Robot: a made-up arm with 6 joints. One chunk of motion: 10 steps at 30 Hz.
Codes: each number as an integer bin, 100 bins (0 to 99) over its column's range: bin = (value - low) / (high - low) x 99, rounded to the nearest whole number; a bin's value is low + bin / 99 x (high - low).
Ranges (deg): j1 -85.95..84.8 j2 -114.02..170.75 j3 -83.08..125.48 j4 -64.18..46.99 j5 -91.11..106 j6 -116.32..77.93
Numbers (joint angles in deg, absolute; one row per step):
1: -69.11 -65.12 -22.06 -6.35 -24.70 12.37
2: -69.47 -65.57 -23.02 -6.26 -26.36 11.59
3: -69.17 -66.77 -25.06 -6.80 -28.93 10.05
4: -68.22 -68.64 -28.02 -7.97 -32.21 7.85
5: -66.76 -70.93 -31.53 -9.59 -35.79 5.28
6: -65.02 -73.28 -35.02 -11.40 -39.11 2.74
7: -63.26 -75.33 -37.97 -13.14 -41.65 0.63
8: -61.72 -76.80 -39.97 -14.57 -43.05 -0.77
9: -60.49 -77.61 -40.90 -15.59 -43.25 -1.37
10: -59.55 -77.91 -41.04 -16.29 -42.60 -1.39
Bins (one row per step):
1: 10 17 29 51 33 66
2: 10 17 29 52 33 65
3: 10 16 28 51 31 64
4: 10 16 26 50 30 63
5: 11 15 24 49 28 62
6: 12 14 23 47 26 61
7: 13 13 21 45 25 60
8: 14 13 20 44 24 59
9: 15 13 20 43 24 59
10: 15 13 20 43 24 59

